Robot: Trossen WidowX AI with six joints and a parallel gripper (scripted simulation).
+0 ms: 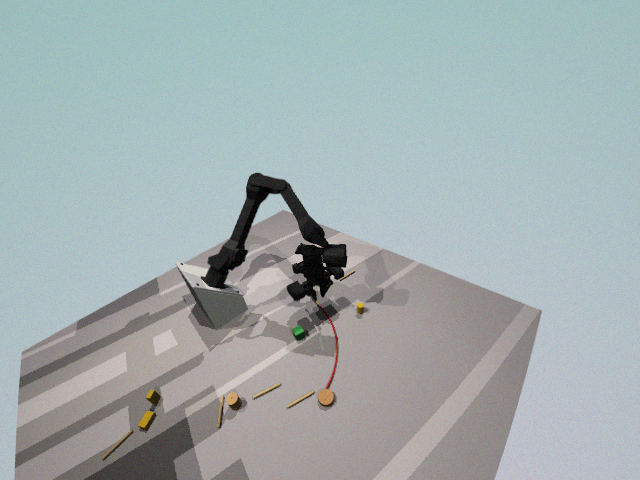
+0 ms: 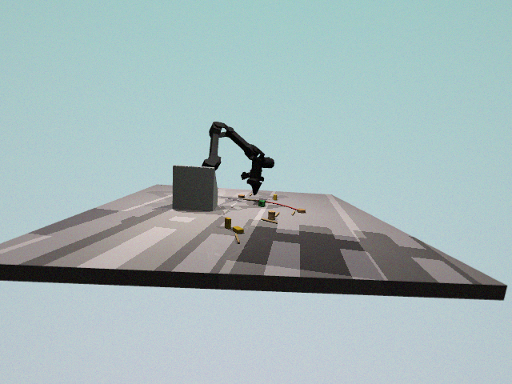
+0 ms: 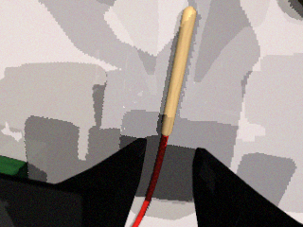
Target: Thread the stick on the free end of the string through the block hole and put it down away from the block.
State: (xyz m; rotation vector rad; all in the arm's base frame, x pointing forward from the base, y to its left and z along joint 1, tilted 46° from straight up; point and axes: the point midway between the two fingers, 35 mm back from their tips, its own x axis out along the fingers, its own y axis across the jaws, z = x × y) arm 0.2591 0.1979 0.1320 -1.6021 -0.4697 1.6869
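The thin wooden stick lies 2 cm behind my gripper tip and 3 cm below it. Round my gripper tip: yellow cylinder: 13 cm ahead, 7 cm to the left, 2 cm below; green cube: 3 cm ahead, 13 cm to the right, 2 cm below; wooden cylinder: 6 cm ahead, 38 cm to the right, 2 cm below.
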